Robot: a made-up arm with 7 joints. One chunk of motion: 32 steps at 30 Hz.
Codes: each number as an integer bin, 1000 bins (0 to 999) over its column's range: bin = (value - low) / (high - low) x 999, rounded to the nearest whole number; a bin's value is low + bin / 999 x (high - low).
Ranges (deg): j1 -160..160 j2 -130..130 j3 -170.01..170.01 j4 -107..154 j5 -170.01..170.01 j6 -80.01..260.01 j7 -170.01..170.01
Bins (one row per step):
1: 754 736 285 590 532 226 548
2: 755 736 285 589 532 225 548
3: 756 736 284 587 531 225 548
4: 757 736 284 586 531 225 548
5: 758 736 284 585 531 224 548
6: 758 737 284 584 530 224 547
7: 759 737 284 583 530 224 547
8: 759 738 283 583 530 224 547
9: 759 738 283 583 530 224 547
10: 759 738 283 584 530 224 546
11: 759 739 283 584 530 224 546
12: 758 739 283 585 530 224 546
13: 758 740 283 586 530 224 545
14: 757 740 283 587 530 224 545
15: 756 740 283 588 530 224 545
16: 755 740 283 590 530 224 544
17: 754 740 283 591 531 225 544
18: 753 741 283 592 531 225 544
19: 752 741 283 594 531 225 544
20: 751 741 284 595 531 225 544
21: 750 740 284 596 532 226 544
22: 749 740 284 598 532 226 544
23: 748 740 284 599 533 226 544
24: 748 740 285 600 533 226 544
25: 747 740 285 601 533 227 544
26: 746 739 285 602 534 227 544
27: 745 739 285 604 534 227 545
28: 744 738 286 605 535 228 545
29: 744 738 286 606 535 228 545
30: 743 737 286 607 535 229 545
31: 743 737 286 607 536 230 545
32: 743 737 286 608 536 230 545
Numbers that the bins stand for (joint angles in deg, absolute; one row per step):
1: 81.52 61.55 -73.01 47.14 11.06 -3.09 16.51
2: 81.84 61.55 -73.01 46.88 11.06 -3.43 16.51
3: 82.16 61.55 -73.35 46.36 10.72 -3.43 16.51
4: 82.48 61.55 -73.35 46.10 10.72 -3.43 16.51
5: 82.80 61.55 -73.35 45.84 10.72 -3.77 16.51
6: 82.80 61.81 -73.35 45.58 10.38 -3.77 16.17
7: 83.12 61.81 -73.35 45.32 10.38 -3.77 16.17
8: 83.12 62.07 -73.69 45.32 10.38 -3.77 16.17
9: 83.12 62.07 -73.69 45.32 10.38 -3.77 16.17
10: 83.12 62.07 -73.69 45.58 10.38 -3.77 15.83
11: 83.12 62.33 -73.69 45.58 10.38 -3.77 15.83
12: 82.80 62.33 -73.69 45.84 10.38 -3.77 15.83
13: 82.80 62.59 -73.69 46.10 10.38 -3.77 15.49
14: 82.48 62.59 -73.69 46.36 10.38 -3.77 15.49
15: 82.16 62.59 -73.69 46.62 10.38 -3.77 15.49
16: 81.84 62.59 -73.69 47.14 10.38 -3.77 15.15
17: 81.52 62.59 -73.69 47.41 10.72 -3.43 15.15
18: 81.20 62.85 -73.69 47.67 10.72 -3.43 15.15
19: 80.88 62.85 -73.69 48.19 10.72 -3.43 15.15
20: 80.56 62.85 -73.35 48.45 10.72 -3.43 15.15
21: 80.24 62.59 -73.35 48.71 11.06 -3.09 15.15
22: 79.92 62.59 -73.35 49.23 11.06 -3.09 15.15
23: 79.60 62.59 -73.35 49.50 11.40 -3.09 15.15
24: 79.60 62.59 -73.01 49.76 11.40 -3.09 15.15
25: 79.28 62.59 -73.01 50.02 11.40 -2.75 15.15
26: 78.96 62.33 -73.01 50.28 11.74 -2.75 15.15
27: 78.64 62.33 -73.01 50.80 11.74 -2.75 15.49
28: 78.32 62.07 -72.67 51.06 12.08 -2.41 15.49
29: 78.32 62.07 -72.67 51.32 12.08 -2.41 15.49
30: 78.00 61.81 -72.67 51.59 12.08 -2.07 15.49
31: 78.00 61.81 -72.67 51.59 12.42 -1.73 15.49
32: 78.00 61.81 -72.67 51.85 12.42 -1.73 15.49

